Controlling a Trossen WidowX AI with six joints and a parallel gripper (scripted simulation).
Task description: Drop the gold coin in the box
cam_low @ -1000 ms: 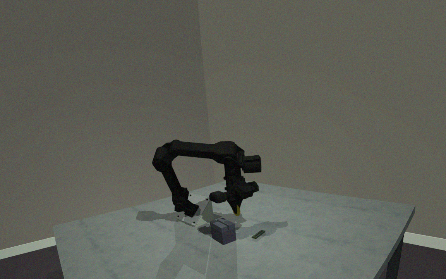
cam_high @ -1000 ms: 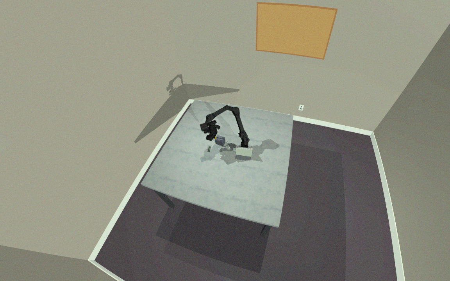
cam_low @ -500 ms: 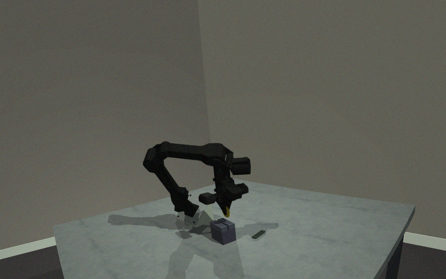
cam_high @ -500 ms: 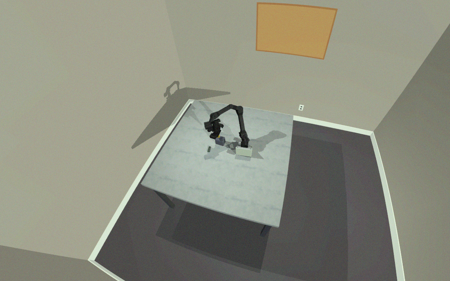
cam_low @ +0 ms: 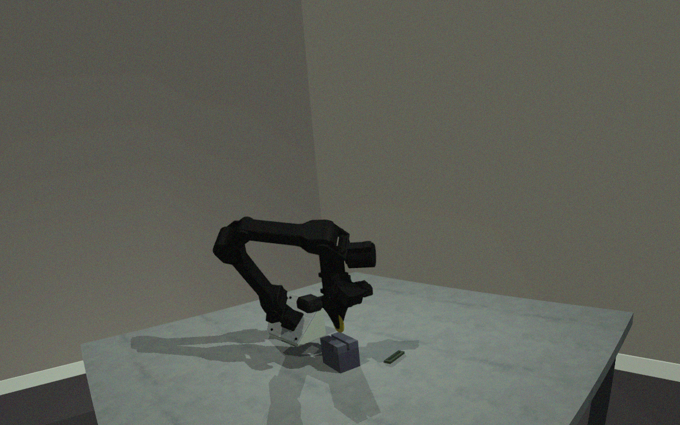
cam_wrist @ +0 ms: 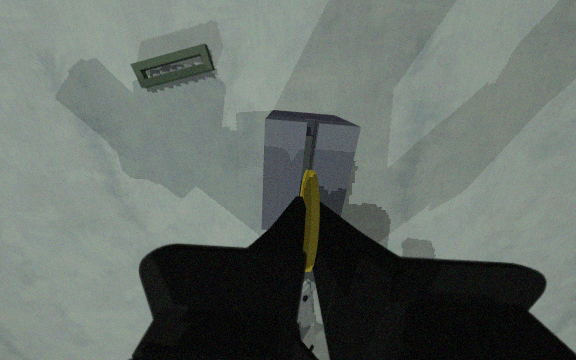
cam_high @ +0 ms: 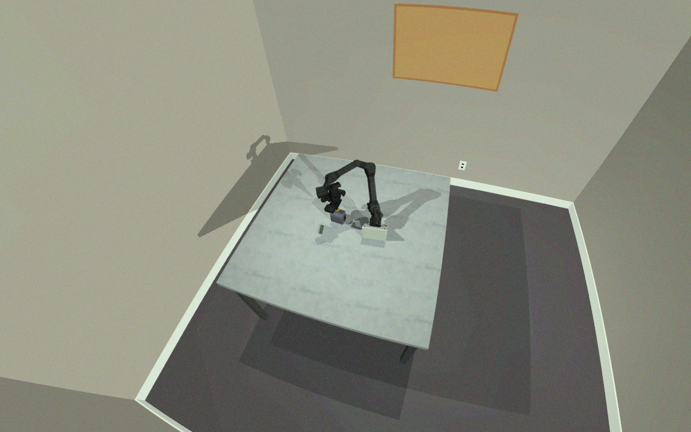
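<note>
The gold coin is 1 cm above my gripper tip.
</note>
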